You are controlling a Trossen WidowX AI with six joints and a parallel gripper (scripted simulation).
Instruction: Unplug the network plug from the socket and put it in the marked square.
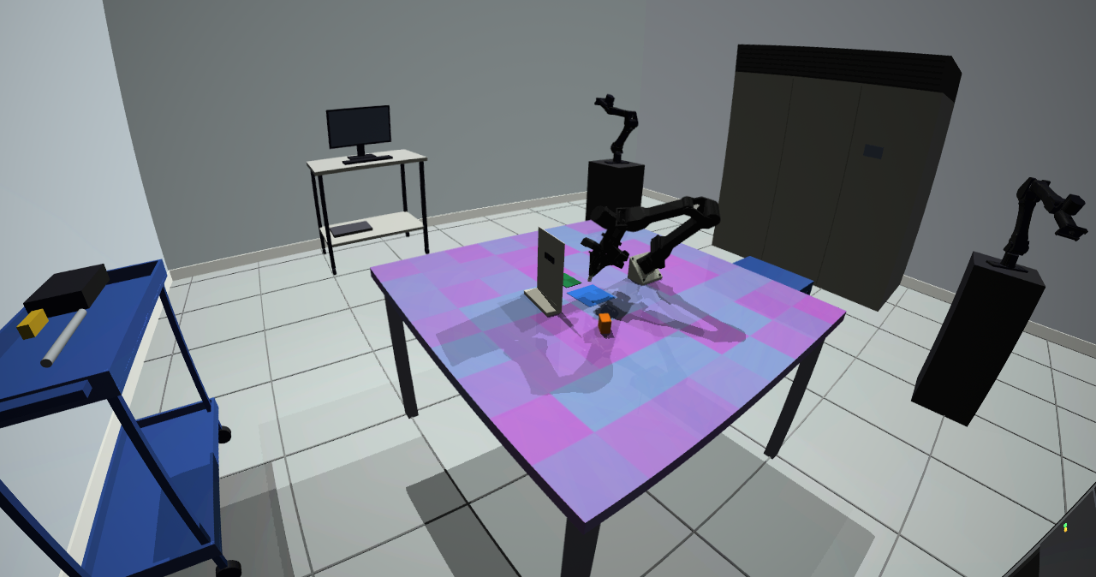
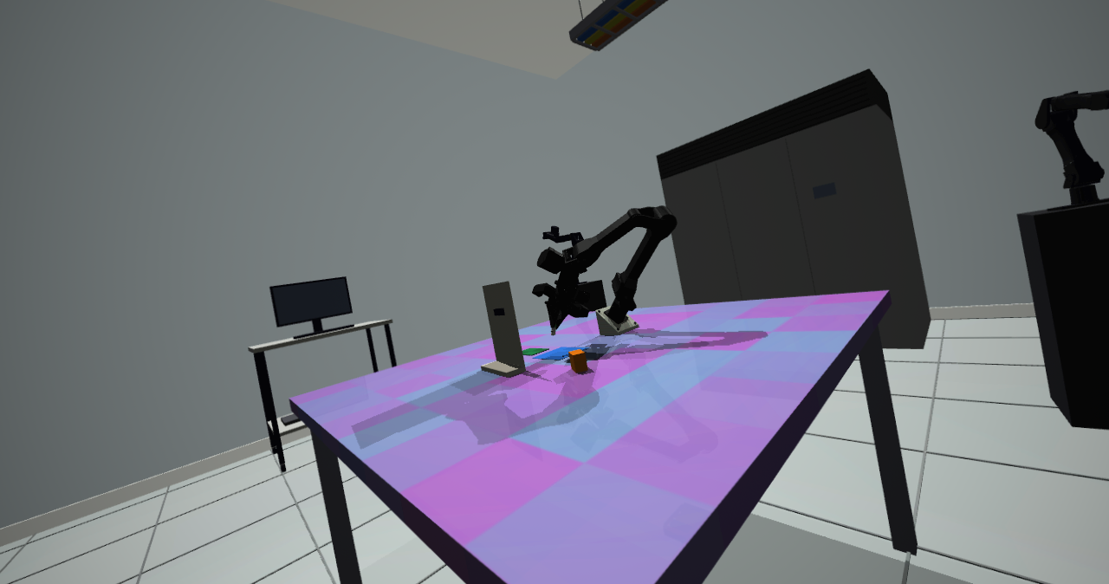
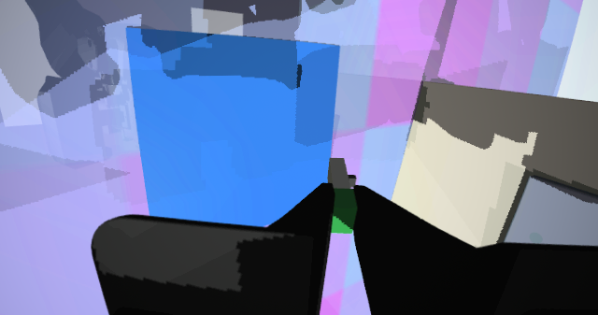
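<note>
My gripper tip is now 1 cm past the blue square and 7 cm above it. The rest, counted from my gripper tip: green plug (right at my gripper tip); upright panel (14 cm ahead, 6 cm to the right, 3 cm above); thin white tab (1 cm ahead).
</note>
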